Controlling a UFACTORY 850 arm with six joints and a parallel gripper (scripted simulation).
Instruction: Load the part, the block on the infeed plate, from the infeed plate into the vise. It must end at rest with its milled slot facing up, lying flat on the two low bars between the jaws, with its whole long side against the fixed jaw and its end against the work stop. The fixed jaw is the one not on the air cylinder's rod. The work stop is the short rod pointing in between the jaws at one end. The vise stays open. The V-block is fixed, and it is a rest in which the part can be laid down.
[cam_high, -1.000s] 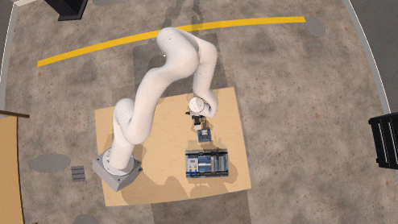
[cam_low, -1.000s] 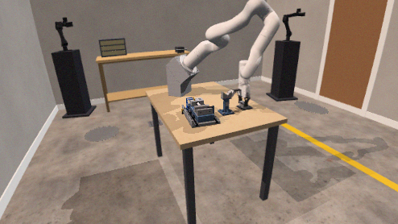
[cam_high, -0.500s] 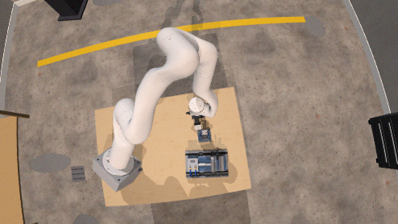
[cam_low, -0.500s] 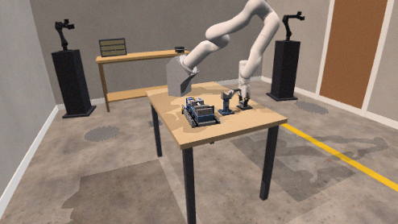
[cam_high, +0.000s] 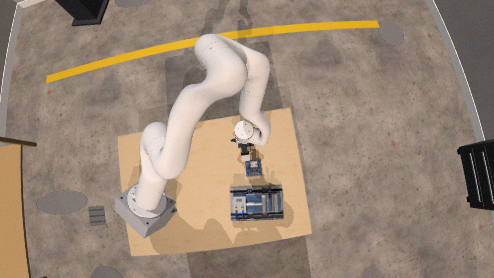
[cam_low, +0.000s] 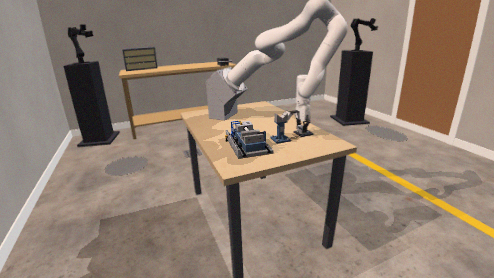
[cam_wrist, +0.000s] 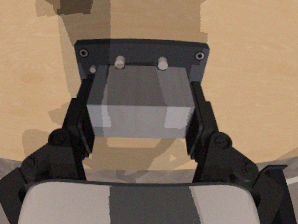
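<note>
My hand is 10 mm to the right of the part and 10 mm above it. The rest, counted from my hand: white cylinder rod (350 mm to the right, 80 mm ahead, 40 mm above); then work stop (290 mm to the right, 160 mm ahead, 50 mm above); then grey vise jaw (340 mm to the right, 130 mm ahead, 40 mm above).
</note>
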